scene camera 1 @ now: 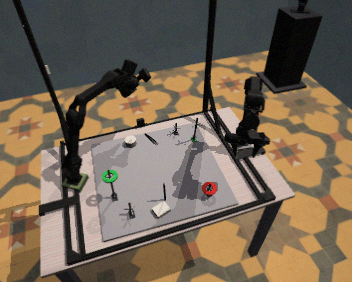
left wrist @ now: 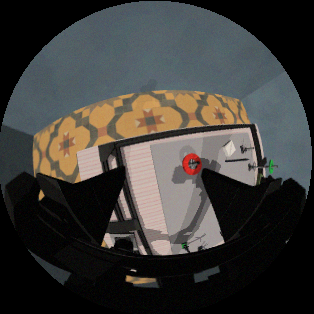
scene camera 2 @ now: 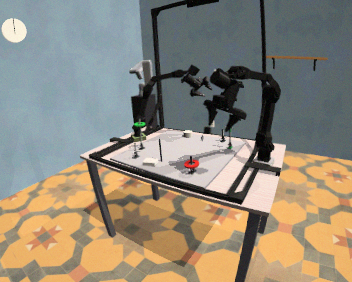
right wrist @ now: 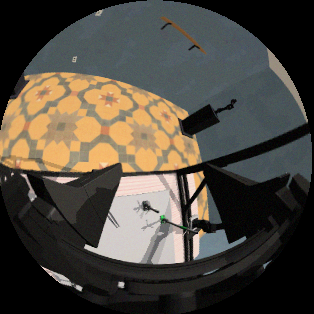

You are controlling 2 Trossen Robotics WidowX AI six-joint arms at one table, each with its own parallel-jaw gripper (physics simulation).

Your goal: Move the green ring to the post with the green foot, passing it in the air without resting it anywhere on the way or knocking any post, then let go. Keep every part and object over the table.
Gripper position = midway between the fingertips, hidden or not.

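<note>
My right gripper (right wrist: pixel 163 167) is there for me to see. I can see my left gripper too (left wrist: pixel 164 171), and you'd also find that left gripper (scene camera 2: pixel 217 128) in the scene.
</note>
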